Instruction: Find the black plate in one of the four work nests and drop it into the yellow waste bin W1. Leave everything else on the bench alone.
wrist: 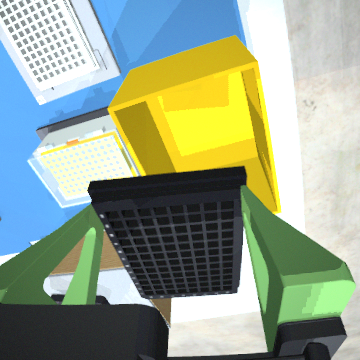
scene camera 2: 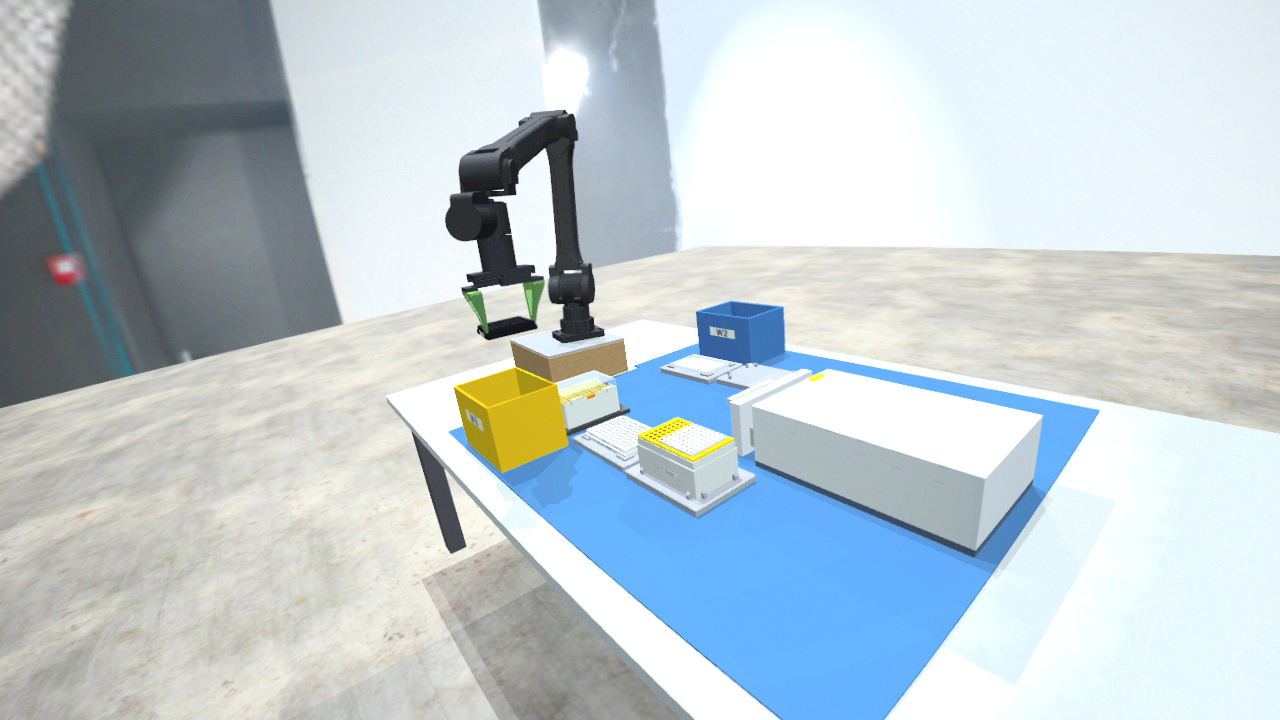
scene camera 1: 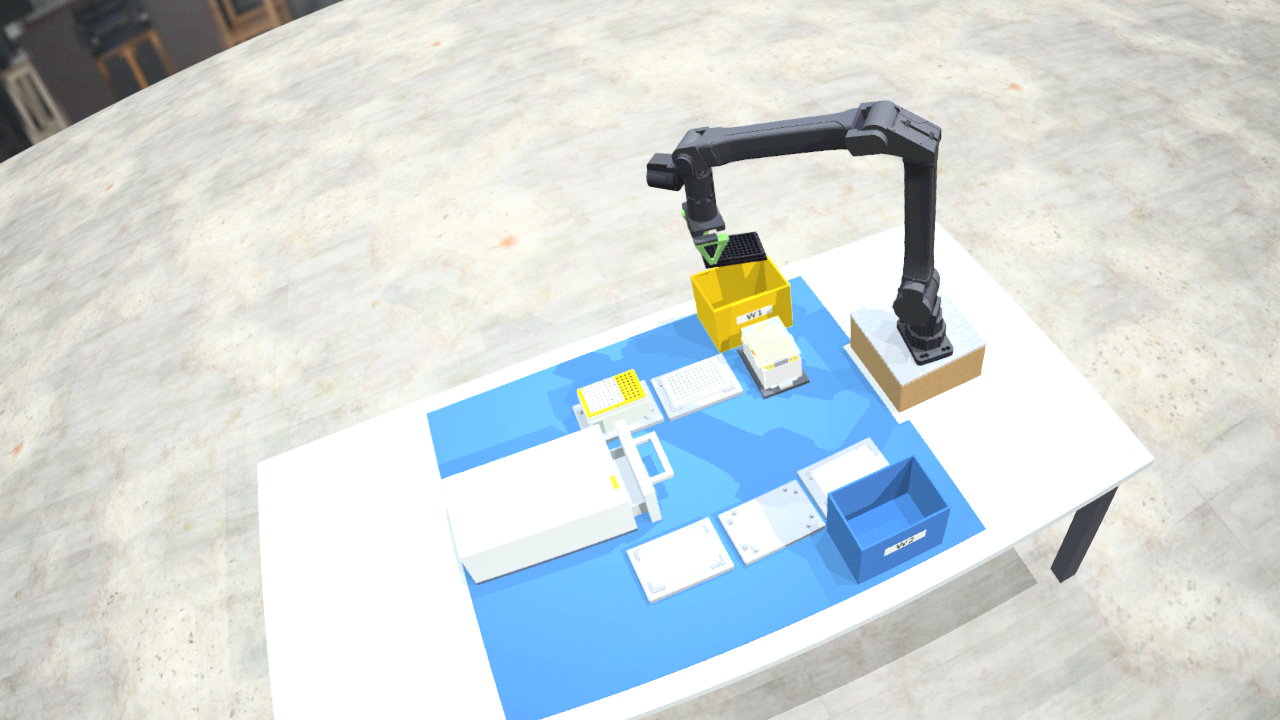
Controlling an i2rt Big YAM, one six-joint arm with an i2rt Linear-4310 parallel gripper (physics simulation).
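Frame: origin at the arm's base, x ahead, y left, z up, level; centimetres.
Seen in the pictures: gripper, fingertip midpoint: [wrist: 167, 201] [scene camera 2: 510, 328] [scene camera 1: 707, 252]; arm's base, origin of the base link: [scene camera 2: 578, 336] [scene camera 1: 924, 339].
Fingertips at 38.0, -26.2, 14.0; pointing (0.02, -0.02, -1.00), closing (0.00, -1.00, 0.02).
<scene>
Pixels of each thing's top centre, then the offset from my fingertips to it, as dx, dy, dz.
- black plate, middle of its top: [wrist: 179, 264] [scene camera 2: 503, 320] [scene camera 1: 731, 244] -5.0, +0.3, +0.6
- yellow waste bin W1, middle of its top: [wrist: 206, 167] [scene camera 2: 502, 385] [scene camera 1: 739, 280] -6.3, -2.0, -11.4
- nest, middle of its top: [scene camera 1: 771, 517] [scene camera 2: 762, 372] +3.5, +51.3, -21.2
- lidded tip box, middle of its top: [wrist: 83, 175] [scene camera 2: 579, 382] [scene camera 1: 770, 340] -8.0, +13.4, -15.6
- white plate, middle of its top: [wrist: 38, 29] [scene camera 2: 623, 431] [scene camera 1: 695, 379] +8.8, +13.9, -20.8
- yellow-and-white rack, middle of its top: [scene camera 2: 684, 434] [scene camera 1: 610, 391] +26.1, +15.7, -15.7
- blue bin W2, middle of its top: [scene camera 1: 889, 500] [scene camera 2: 738, 309] -15.5, +61.5, -11.4
- large white instrument, middle of its top: [scene camera 2: 888, 407] [scene camera 1: 529, 489] +44.7, +37.4, -12.8
The black plate [scene camera 1: 747, 248] [scene camera 2: 507, 327] [wrist: 175, 245] is a dark gridded block held off the bench, roughly level. My gripper [scene camera 1: 721, 249] [scene camera 2: 510, 327] [wrist: 167, 201] is shut on it, with green fingers on two opposite sides. The yellow waste bin W1 [scene camera 1: 716, 320] [scene camera 2: 514, 434] [wrist: 185, 82] stands open-topped at the bench edge, and no object shows inside it. The plate is higher than the bin's rim. In the wrist view it covers part of the near rim. I cannot tell how much of it is directly over the opening. A nest [scene camera 1: 771, 537] with corner pegs holds no plate.
A lidded tip box [scene camera 1: 771, 358] [scene camera 2: 590, 407] [wrist: 85, 167] stands close beside W1. A white plate [scene camera 1: 696, 382] [scene camera 2: 614, 437] [wrist: 52, 42] and a yellow-and-white rack [scene camera 1: 608, 394] [scene camera 2: 684, 440] follow along that side. The blue bin W2 [scene camera 1: 872, 546] [scene camera 2: 760, 340] and a large white instrument [scene camera 1: 537, 501] [scene camera 2: 877, 447] stand farther off.
</scene>
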